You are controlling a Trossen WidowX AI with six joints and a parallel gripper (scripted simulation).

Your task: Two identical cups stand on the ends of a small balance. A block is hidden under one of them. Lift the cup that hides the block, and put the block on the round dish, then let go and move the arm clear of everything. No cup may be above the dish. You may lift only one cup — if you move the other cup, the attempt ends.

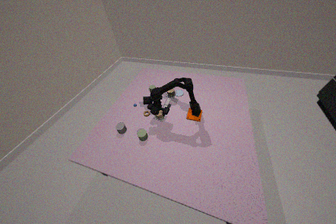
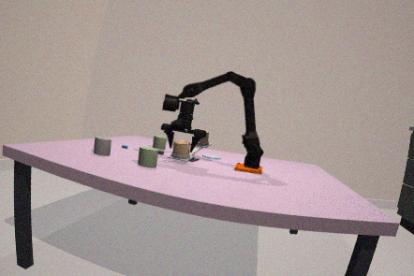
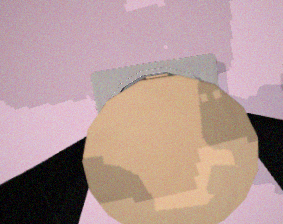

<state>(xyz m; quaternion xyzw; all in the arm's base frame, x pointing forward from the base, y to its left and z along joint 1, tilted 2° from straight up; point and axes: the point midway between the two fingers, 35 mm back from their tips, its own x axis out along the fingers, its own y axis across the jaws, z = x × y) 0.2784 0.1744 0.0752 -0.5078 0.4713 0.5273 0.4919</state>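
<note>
The grey block lies 10 mm below my gripper tip. Also, from my gripper tip: balance (140 mm to the right, 10 mm below, 10 mm ahead); then cup (20 mm to the left, 10 mm above); then small blue piece (310 mm ahead, 50 mm below, 30 mm to the right).
</note>
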